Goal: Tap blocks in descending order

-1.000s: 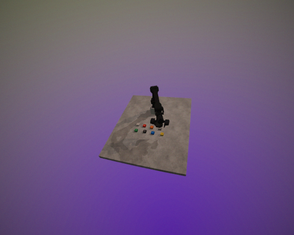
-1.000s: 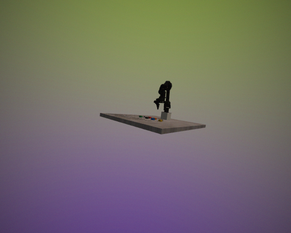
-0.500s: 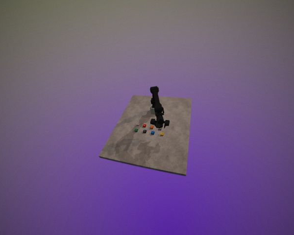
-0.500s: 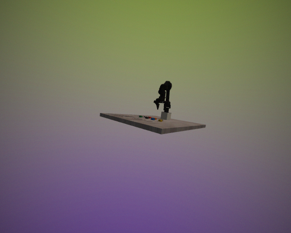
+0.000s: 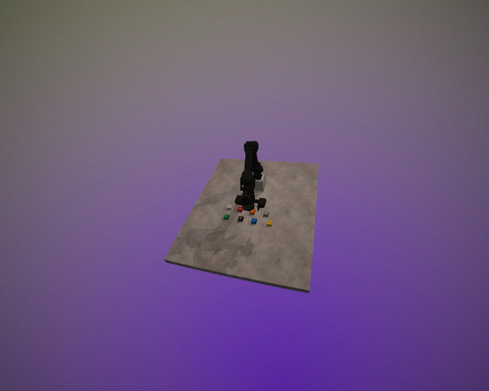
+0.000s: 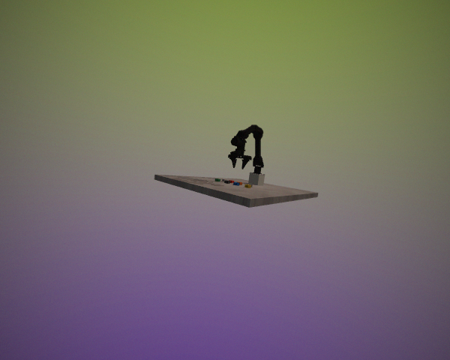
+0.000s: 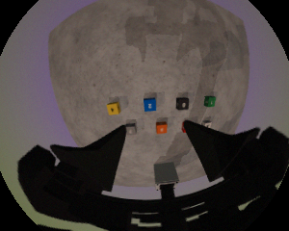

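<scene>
Now: gripper tip 210 mm to the left of the white block, 120 mm above it and 100 mm past it. The rest, counted from my gripper tip: black block (120 mm below, 100 mm to the right, 10 mm behind); orange block (120 mm below, 80 mm behind, 30 mm to the right); blue block (120 mm below).
</scene>
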